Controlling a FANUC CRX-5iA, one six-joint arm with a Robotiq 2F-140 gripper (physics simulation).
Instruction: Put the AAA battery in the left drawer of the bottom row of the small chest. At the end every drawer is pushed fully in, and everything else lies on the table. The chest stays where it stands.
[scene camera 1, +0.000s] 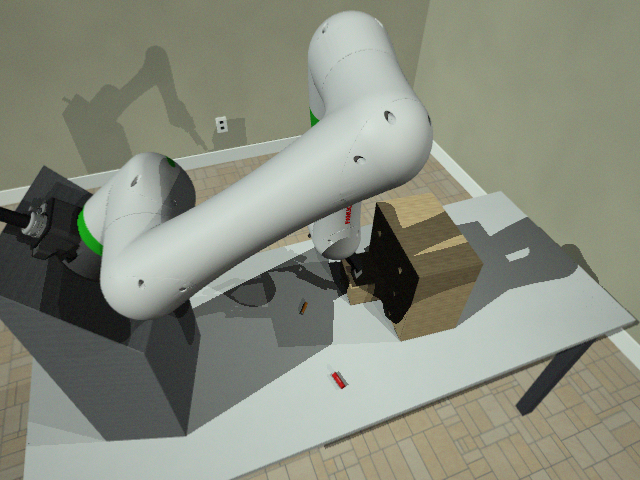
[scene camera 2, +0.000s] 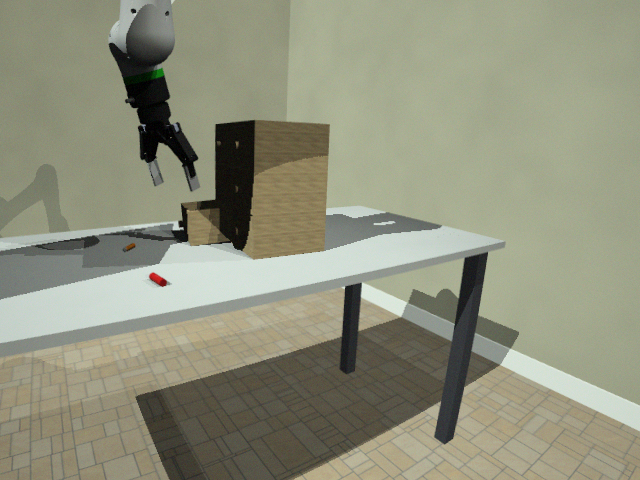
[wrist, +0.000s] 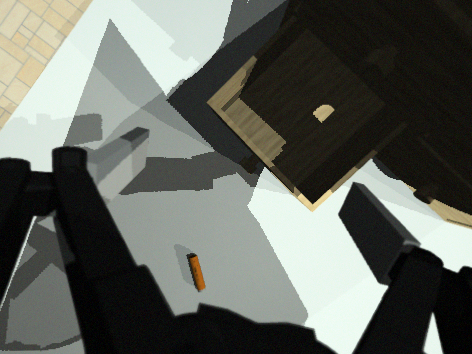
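Seen in the pictures: gripper, fingertip midpoint: (scene camera 1: 340, 261) (scene camera 2: 176, 186) (wrist: 248, 174); arm's base at its link origin: (scene camera 1: 92, 247).
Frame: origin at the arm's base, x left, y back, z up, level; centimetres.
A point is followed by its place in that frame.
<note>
A small orange battery with a dark end (scene camera 1: 303, 307) {x 4.8, y -45.9, z -51.1 cm} (scene camera 2: 129, 247) {x 4.3, y -46.0, z -51.5 cm} (wrist: 198, 274) {x 4.7, y -46.2, z -51.2 cm}, seemingly the AAA battery, lies on the table in front of the chest. The wooden chest (scene camera 1: 439, 289) {x -18.4, y -75.4, z -29.2 cm} (scene camera 2: 289, 196) {x -18.6, y -76.6, z -38.4 cm} stands on the table with its dark front towards the arm's base. Its bottom-row left drawer (scene camera 1: 361, 295) {x -0.3, y -63.5, z -47.7 cm} (scene camera 2: 204, 226) {x -0.4, y -63.7, z -47.4 cm} (wrist: 257, 131) {x 8.3, y -64.3, z -51.7 cm} is pulled out; no object is visible inside, though much of it is in shadow. My gripper (scene camera 2: 175, 186) {x 7.6, y -59.5, z -38.1 cm} (wrist: 248, 174) {x 7.6, y -59.5, z -38.1 cm} is open and empty, tilted, above and in front of that drawer. In scene camera 1 the arm and shadow partly hide it.
A red cylinder (scene camera 1: 338, 380) {x -21.7, y -45.3, z -50.8 cm} (scene camera 2: 157, 279) {x -22.7, y -45.1, z -50.9 cm} lies on the table (scene camera 1: 413, 372) {x -27.4, y -66.3, z -52.2 cm} (scene camera 2: 248, 279) {x -28.1, y -60.9, z -52.1 cm}, nearer its long front edge than the orange battery. The grey block under the arm's base (scene camera 1: 155, 392) {x -18.7, y -2.2, z -27.3 cm} stands at the left in scene camera 1. The other visible drawers look closed.
</note>
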